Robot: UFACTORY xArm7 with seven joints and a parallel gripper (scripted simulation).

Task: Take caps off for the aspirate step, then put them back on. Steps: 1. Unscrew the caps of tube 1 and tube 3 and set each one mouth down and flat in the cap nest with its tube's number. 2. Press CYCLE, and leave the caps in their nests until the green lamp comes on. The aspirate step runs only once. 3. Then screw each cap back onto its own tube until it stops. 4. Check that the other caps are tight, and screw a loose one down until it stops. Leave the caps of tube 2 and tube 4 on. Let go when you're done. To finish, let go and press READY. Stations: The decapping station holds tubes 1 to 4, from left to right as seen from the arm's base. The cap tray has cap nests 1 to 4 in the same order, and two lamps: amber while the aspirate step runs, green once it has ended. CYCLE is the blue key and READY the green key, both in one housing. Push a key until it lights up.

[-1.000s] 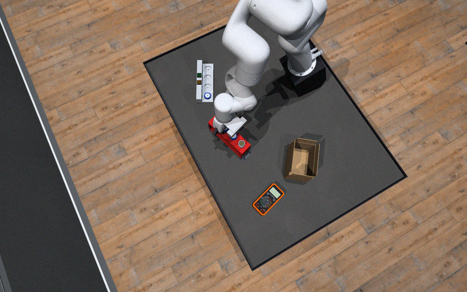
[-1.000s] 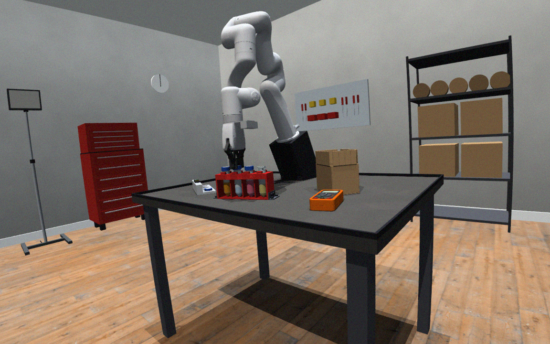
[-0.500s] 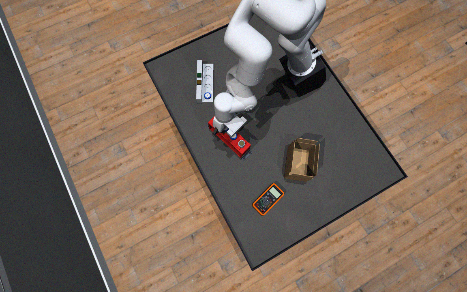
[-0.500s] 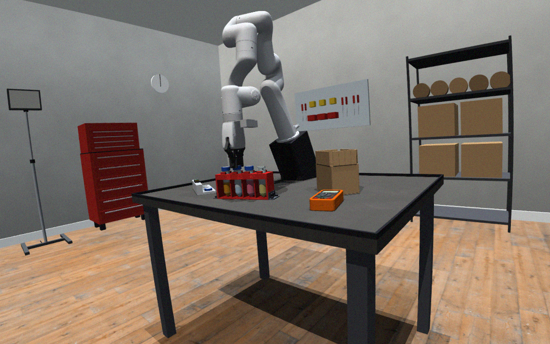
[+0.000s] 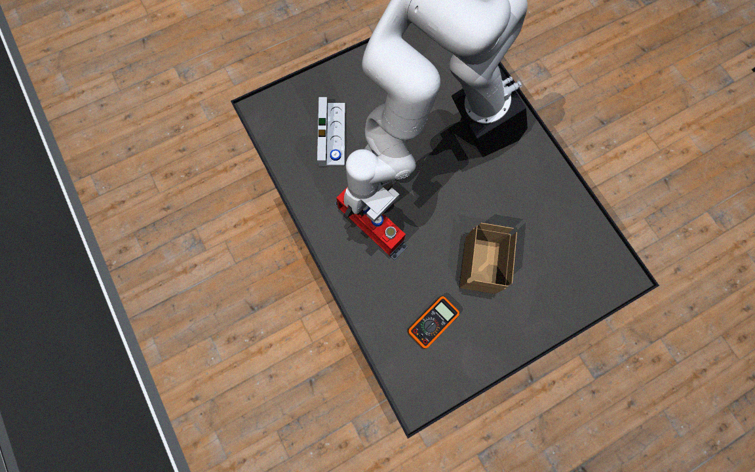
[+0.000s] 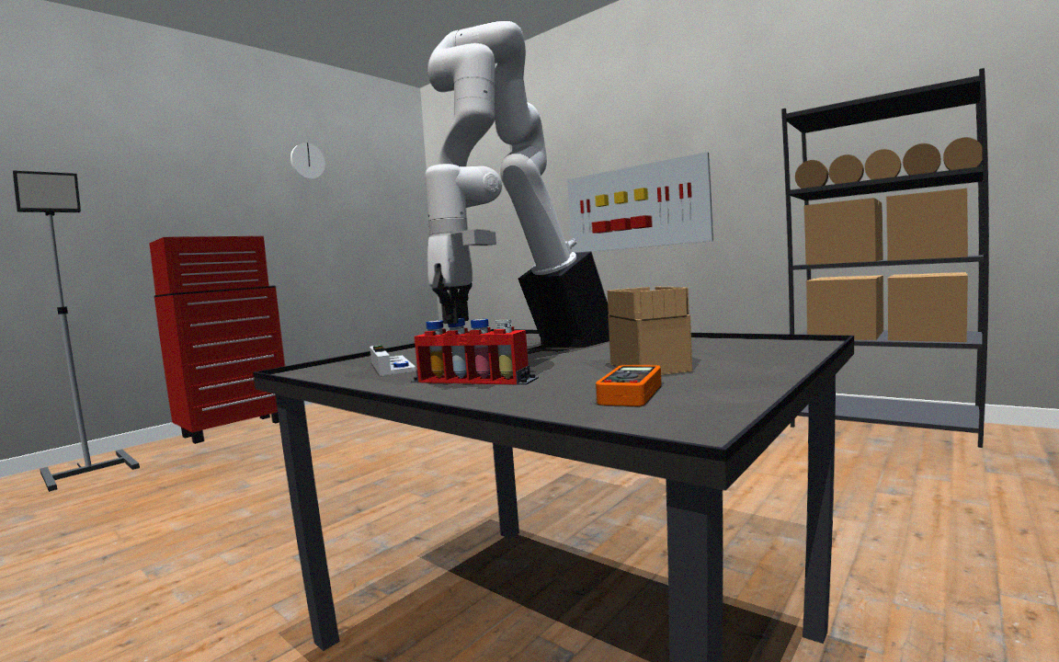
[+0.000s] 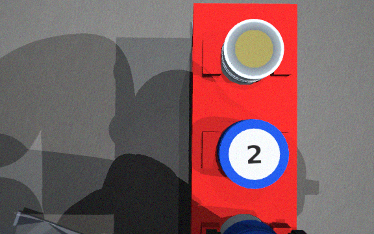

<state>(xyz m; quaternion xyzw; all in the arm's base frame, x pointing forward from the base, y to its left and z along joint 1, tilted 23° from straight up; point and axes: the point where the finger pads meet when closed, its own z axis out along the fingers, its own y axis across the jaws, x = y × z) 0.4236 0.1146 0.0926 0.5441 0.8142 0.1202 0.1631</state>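
Now: hand 14 cm past the blue key, 12 cm to the left of it and 7 cm above it. Also, from my hand: green key (16 cm to the right, 14 cm behind, 7 cm below); then key housing (14 cm to the right, 12 cm behind, 8 cm below); then orange multimeter (37 cm to the left, 12 cm below, 6 cm behind).
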